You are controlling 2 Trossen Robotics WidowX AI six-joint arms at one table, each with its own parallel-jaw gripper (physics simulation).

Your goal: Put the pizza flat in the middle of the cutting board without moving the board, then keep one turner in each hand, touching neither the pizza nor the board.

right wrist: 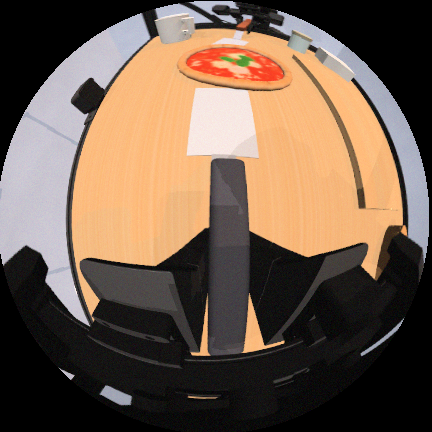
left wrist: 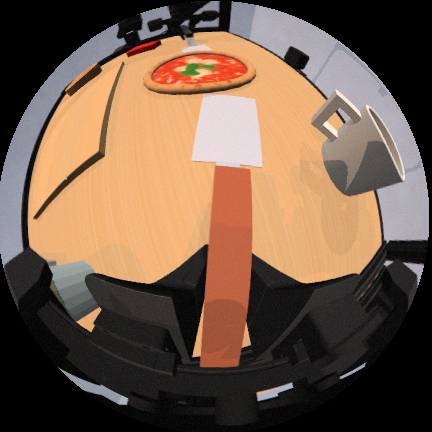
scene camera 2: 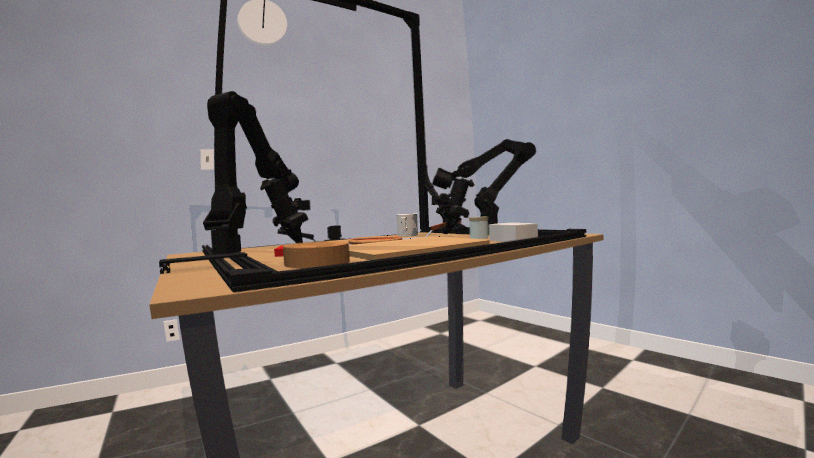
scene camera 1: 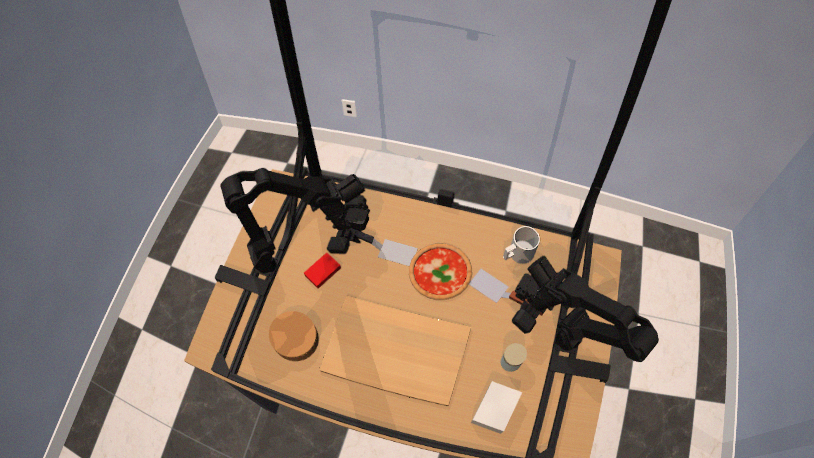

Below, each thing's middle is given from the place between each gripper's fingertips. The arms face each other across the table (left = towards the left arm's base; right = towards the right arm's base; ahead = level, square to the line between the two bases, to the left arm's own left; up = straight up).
I see my right gripper 50 mm to the right of the dark-handled turner (scene camera 1: 400, 253) and 20 mm below it. Also, from my right hand: jar (left wrist: 67, 283) (510 mm to the left, 250 mm ahead, 20 mm above); then brown-handled turner (scene camera 1: 485, 283) (460 mm to the left, 60 mm ahead, 20 mm above); then pizza (scene camera 1: 439, 271) (250 mm to the left, 30 mm ahead, 10 mm below).
My left gripper is now 50 mm to the left of the brown-handled turner, 30 mm past it and 20 mm below it. The rest, counted from my left hand: dark-handled turner (460 mm to the right, 80 mm behind, 20 mm above); jar (170 mm ahead, 30 mm above); pizza (260 mm to the right, 50 mm behind).
